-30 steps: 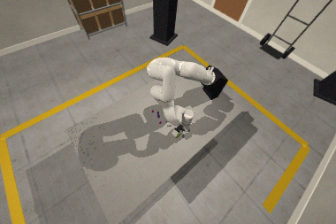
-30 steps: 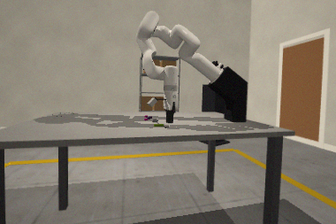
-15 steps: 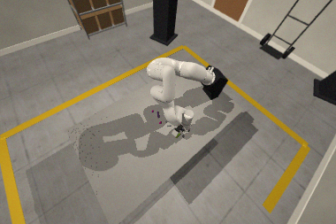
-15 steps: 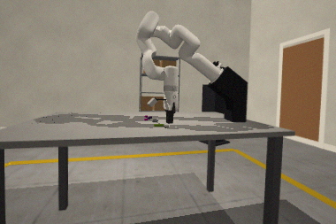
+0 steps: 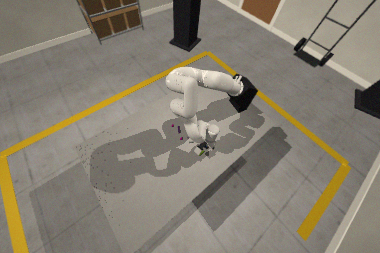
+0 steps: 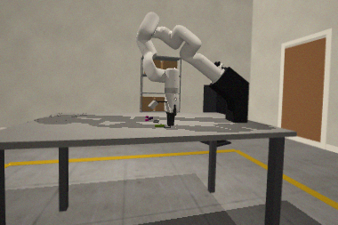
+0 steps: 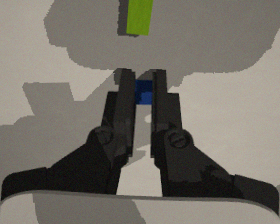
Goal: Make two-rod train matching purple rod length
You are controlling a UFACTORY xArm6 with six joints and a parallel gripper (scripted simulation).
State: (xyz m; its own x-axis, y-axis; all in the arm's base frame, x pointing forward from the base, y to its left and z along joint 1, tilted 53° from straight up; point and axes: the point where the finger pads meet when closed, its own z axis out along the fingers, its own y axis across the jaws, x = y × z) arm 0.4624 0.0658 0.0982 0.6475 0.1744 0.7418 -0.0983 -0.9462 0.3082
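Right now the blue rod is 2 cm below my hand. From my hand the other things lie so: lime rod: 6 cm ahead, 2 cm below, 1 cm to the right; then purple rod: 25 cm to the right, 2 cm below, 1 cm behind.
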